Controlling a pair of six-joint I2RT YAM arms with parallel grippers.
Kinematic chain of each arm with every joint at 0, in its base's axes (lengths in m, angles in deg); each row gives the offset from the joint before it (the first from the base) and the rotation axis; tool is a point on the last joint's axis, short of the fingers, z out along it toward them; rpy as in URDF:
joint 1: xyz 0 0 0.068 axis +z
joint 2: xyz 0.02 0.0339 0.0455 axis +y
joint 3: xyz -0.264 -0.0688 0 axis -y
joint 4: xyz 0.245 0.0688 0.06 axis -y
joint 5: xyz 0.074 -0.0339 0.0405 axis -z
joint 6: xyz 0.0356 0 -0.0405 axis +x
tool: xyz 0 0 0 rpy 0 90 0
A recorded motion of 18 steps. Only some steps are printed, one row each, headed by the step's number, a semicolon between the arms.
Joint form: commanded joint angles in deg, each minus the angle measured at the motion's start. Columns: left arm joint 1, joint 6, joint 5, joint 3, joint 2, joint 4; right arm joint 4, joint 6, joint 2, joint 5, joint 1, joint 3.
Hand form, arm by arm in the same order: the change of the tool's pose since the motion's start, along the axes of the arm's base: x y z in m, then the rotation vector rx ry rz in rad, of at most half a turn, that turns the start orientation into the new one. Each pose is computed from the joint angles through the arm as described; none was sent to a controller.
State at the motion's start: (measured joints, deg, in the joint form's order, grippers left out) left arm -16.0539 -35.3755 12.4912 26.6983 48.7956 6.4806; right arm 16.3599 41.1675 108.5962 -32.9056 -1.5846 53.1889
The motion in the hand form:
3: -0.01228 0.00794 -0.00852 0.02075 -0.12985 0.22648; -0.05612 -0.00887 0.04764 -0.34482 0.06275 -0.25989
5: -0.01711 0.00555 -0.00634 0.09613 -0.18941 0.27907; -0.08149 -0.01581 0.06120 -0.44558 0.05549 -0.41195
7: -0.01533 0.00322 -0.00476 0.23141 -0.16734 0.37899; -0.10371 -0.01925 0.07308 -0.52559 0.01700 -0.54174
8: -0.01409 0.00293 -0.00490 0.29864 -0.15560 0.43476; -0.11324 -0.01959 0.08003 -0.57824 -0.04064 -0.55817
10: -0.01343 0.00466 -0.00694 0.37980 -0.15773 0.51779; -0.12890 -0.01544 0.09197 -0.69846 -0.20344 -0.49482
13: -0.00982 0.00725 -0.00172 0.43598 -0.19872 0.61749; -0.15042 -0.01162 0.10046 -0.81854 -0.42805 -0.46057
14: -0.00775 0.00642 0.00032 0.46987 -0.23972 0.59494; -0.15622 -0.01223 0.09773 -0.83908 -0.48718 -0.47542
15: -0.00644 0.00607 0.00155 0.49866 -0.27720 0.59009; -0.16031 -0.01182 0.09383 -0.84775 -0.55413 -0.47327
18: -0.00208 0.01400 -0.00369 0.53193 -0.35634 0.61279; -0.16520 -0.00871 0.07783 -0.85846 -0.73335 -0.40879
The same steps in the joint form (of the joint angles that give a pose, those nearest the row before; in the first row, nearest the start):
3: -1.52 0.15 -14.85 -6.18 -5.02 7.96; -17.31 -4.78 -18.82 24.83 0.71 -6.45
5: -3.92 4.51 -21.19 -6.79 -6.50 8.88; -19.77 -3.66 -26.36 34.99 0.51 -10.29
7: -6.20 8.98 -30.74 -4.79 -5.22 4.89; -20.49 -2.95 -33.28 43.77 0.84 -13.77
8: -7.00 10.99 -35.59 -4.05 -4.37 3.53; -19.09 -5.66 -36.80 46.46 1.09 -15.64
10: -7.52 13.92 -41.90 -4.24 -3.69 3.94; -13.39 -15.82 -43.18 47.85 2.23 -19.67
13: -7.31 17.57 -47.88 -4.01 -2.47 7.86; -2.57 -26.96 -51.05 48.71 3.40 -26.37
14: -7.11 21.35 -46.70 -4.31 -1.87 11.09; 2.31 -29.00 -52.55 49.06 3.35 -29.18
15: -7.01 24.53 -46.44 -4.82 -1.35 14.36; 8.08 -30.96 -53.20 48.15 3.34 -31.97
18: -4.00 29.72 -44.23 -7.81 0.47 24.53; 25.93 -36.20 -50.32 42.26 3.26 -38.79

